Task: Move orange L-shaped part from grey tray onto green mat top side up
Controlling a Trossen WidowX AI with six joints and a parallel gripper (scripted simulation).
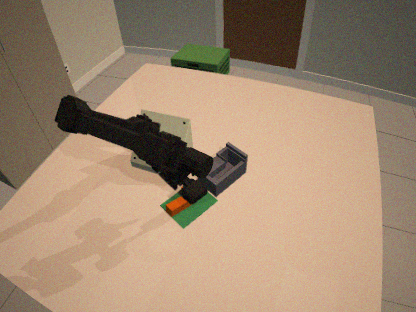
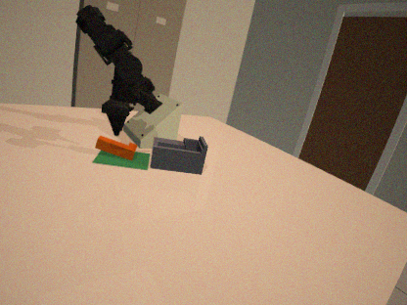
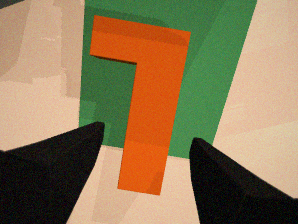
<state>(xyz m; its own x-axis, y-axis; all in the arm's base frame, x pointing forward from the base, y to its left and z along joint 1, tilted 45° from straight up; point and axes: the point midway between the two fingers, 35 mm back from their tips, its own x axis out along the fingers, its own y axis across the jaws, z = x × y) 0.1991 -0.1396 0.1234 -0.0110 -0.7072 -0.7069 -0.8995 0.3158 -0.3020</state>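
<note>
The orange L-shaped part is 1 cm behind my gripper tip, 2 cm to the left of it and 5 cm below it. Round my gripper tip: green mat: 1 cm ahead, 2 cm to the left, 9 cm below.
</note>
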